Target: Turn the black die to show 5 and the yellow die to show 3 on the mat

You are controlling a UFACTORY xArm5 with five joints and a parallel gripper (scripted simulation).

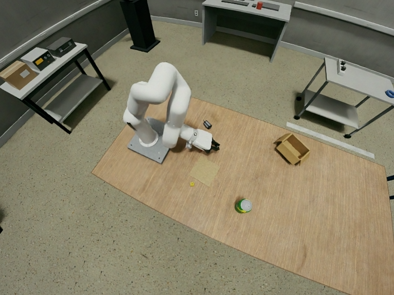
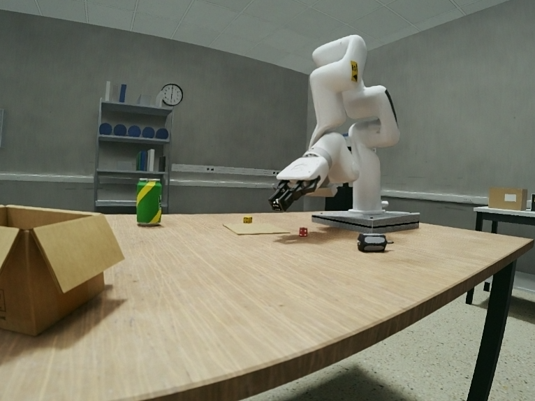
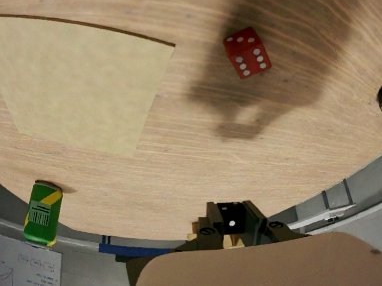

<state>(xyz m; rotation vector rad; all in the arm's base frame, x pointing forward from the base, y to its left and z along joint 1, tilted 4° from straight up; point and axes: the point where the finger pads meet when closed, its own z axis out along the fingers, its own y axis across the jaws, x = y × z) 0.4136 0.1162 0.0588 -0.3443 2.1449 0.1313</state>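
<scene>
My hand is 8 cm past the red die, 2 cm to the left of it and 8 cm above it. Also, from my hand: small black device 13 cm behind, 17 cm to the left, 7 cm below; black die 1 cm ahead, 1 cm below; tan mat 14 cm to the right, 9 cm below.
</scene>
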